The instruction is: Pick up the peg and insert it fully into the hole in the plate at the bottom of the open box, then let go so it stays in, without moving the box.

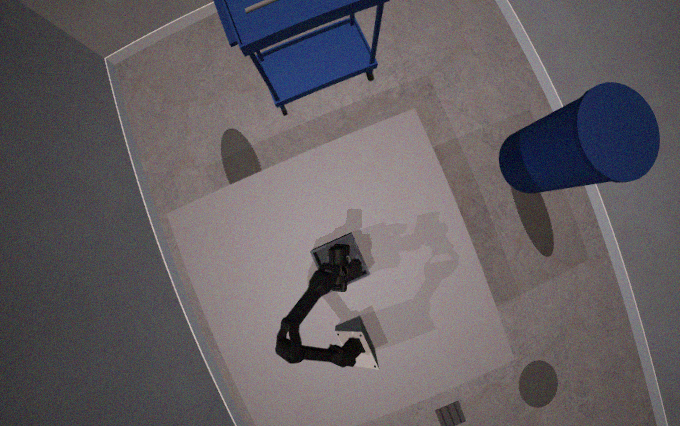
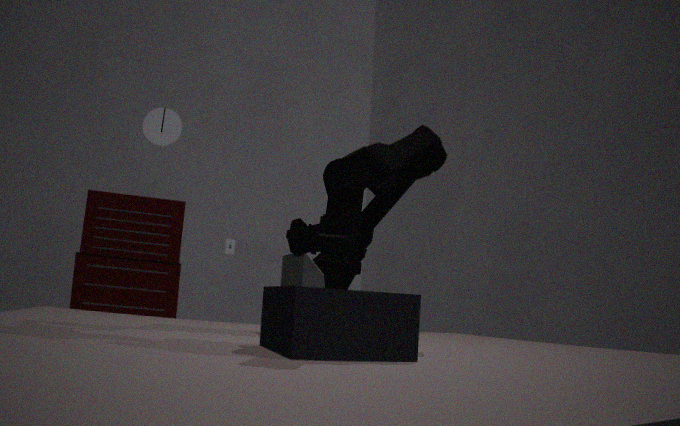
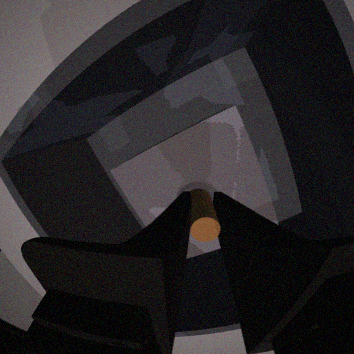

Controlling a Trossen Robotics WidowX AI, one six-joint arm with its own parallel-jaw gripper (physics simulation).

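Pixels of known places: gripper, between the fingertips: (image 3: 201, 198); arm's base, origin of its link: (image 1: 357, 344) (image 2: 314, 275).
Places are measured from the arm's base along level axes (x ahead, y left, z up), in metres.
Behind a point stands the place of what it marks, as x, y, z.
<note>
The peg (image 3: 205, 229) {0.327, -0.067, -0.045}, with an orange top end and a brown shaft, is held between the dark fingers of my gripper (image 3: 201, 198) {0.327, -0.071, -0.070} (image 2: 337, 286), over the box floor. The open dark box (image 1: 330, 241) {0.429, -0.062, -0.076} (image 2: 353, 326) {0.427, -0.073, -0.090} (image 3: 55, 185) {0.418, -0.120, -0.067} stands around the fingers, which reach down inside its walls. The pale square plate (image 3: 137, 176) {0.361, -0.098, -0.080} lies at the bottom. A curved grey edge shows on the plate just behind the peg's lower part. The hole and the peg's lower end are largely hidden, so I cannot tell if the peg is in the hole.
My arm's base sits by a wedge-shaped pale mount (image 1: 369, 355) {-0.045, -0.033, 0.034} near the box. The box walls stand close around the gripper. A blue cart (image 1: 316, 65) and a large blue cylinder (image 1: 617, 132) stand beyond the table (image 1: 240, 240) {0.593, 0.329, -0.138}. A red cabinet (image 2: 130, 230) is in the background.
</note>
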